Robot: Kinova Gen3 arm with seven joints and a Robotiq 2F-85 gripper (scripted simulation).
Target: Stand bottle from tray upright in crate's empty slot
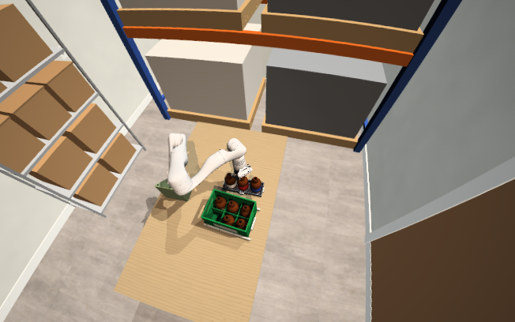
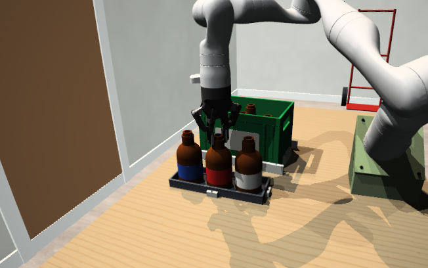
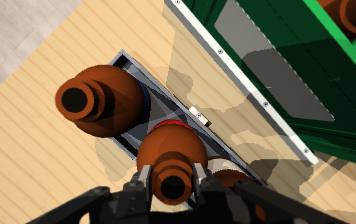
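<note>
My gripper is now 140 mm above the dark tray. The rest, counted from my hand: green crate: 10 mm behind, 230 mm to the right, 70 mm below.
</note>
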